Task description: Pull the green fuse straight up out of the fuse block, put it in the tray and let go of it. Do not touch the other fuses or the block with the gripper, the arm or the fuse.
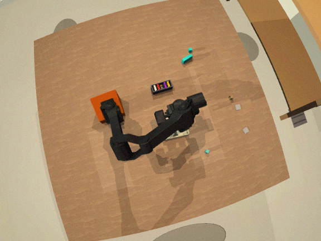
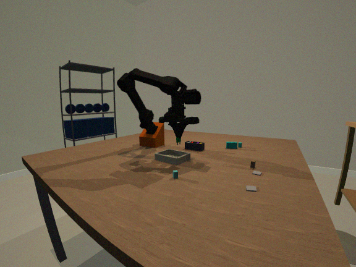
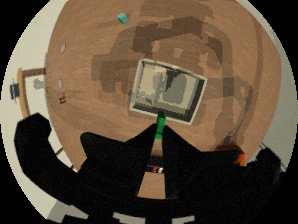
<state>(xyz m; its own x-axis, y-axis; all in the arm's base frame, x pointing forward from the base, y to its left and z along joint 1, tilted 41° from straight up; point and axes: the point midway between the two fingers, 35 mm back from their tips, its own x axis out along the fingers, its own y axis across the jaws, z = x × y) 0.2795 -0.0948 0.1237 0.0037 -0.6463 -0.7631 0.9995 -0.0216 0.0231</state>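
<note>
Now: the tray 1 cm behind my gripper tip, 3 cm to the right of it and 9 cm below it. From my gripper tip the other things lie so: purple fuse 2 cm ahead, 18 cm to the left, 7 cm below; green fuse 1 cm below; red fuse 2 cm behind, 18 cm to the left, 7 cm below.
</note>
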